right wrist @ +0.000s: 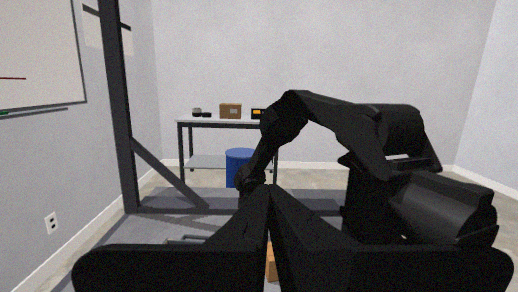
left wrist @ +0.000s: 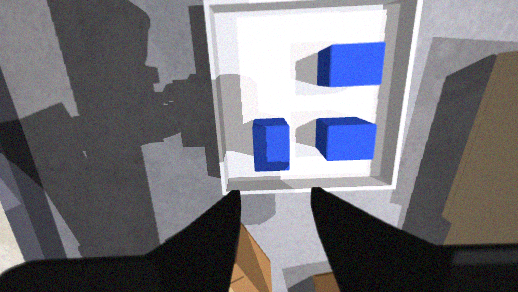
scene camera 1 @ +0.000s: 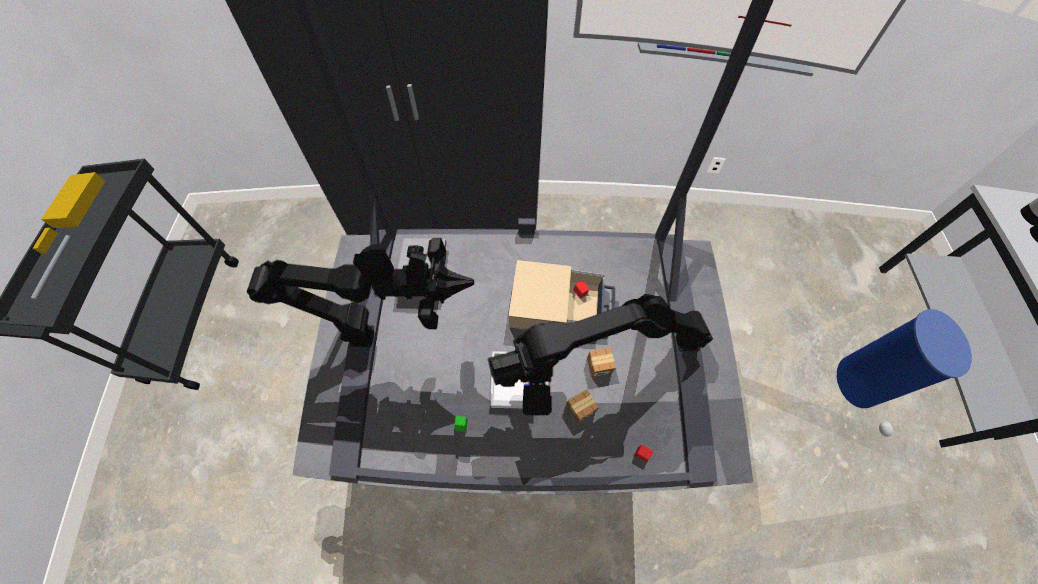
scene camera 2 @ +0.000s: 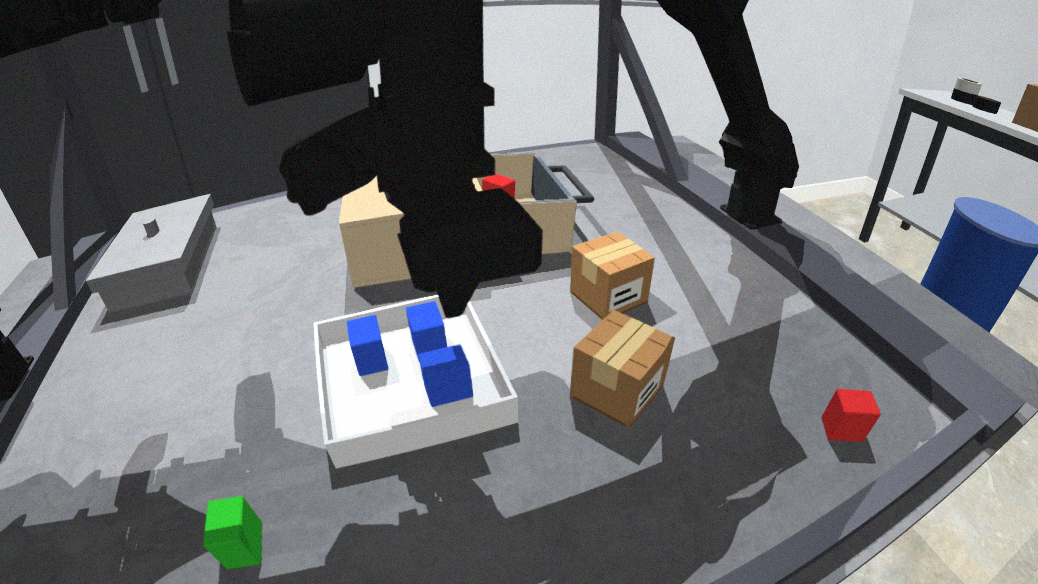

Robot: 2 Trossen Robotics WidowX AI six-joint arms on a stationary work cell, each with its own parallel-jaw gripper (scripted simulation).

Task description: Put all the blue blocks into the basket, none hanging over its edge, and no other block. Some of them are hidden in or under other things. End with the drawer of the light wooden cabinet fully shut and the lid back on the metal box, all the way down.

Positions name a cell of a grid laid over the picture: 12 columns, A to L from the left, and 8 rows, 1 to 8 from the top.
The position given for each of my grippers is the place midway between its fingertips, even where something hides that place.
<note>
I see my left gripper (scene camera 2: F5), my right gripper (scene camera 1: F4), a light wooden cabinet (scene camera 2: E4), a white basket (scene camera 2: E6), a red block (scene camera 2: J6), a blue block (scene camera 2: E5), a blue block (scene camera 2: E5) and a cardboard box (scene camera 2: H4).
The light wooden cabinet shows as well in scene camera 1 (scene camera 1: G5). The white basket also shows in the left wrist view (left wrist: G2). My left gripper is seen too in the left wrist view (left wrist: G6) and in scene camera 1 (scene camera 1: G6). The right wrist view does not show the white basket: it is out of frame.
</note>
